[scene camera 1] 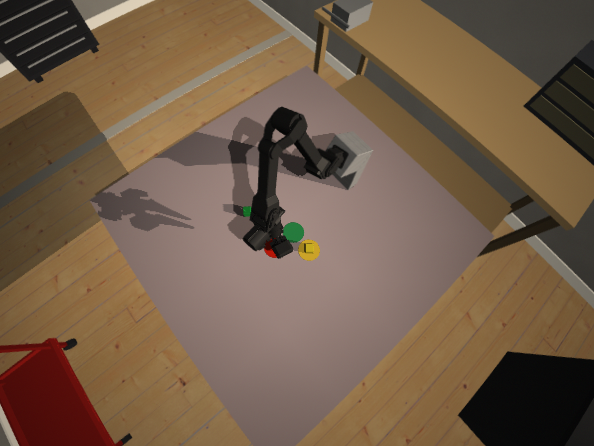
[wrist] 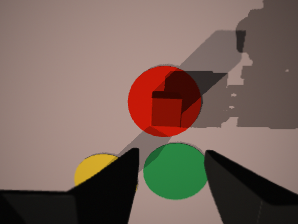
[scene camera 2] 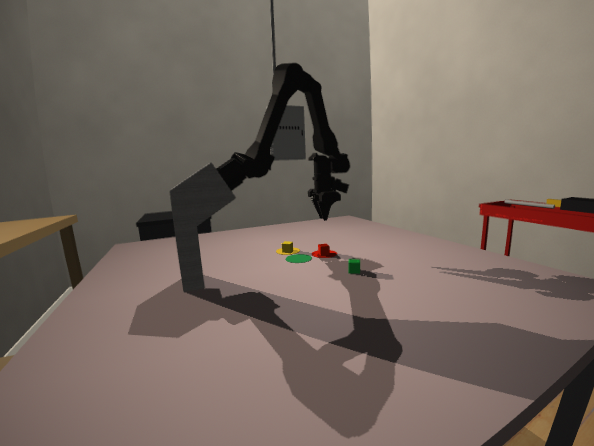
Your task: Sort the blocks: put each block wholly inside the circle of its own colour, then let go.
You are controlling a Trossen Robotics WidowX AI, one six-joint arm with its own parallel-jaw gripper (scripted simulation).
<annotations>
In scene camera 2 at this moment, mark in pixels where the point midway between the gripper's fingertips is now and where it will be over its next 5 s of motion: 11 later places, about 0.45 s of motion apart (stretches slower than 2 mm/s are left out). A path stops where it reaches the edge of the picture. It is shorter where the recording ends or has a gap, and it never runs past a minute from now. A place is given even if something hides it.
My gripper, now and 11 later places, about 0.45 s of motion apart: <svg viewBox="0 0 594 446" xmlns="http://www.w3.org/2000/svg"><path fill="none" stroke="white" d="M323 219L331 226L343 231L354 230L353 247L354 258L354 265L355 262L357 249L355 236L353 230L343 235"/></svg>
</annotations>
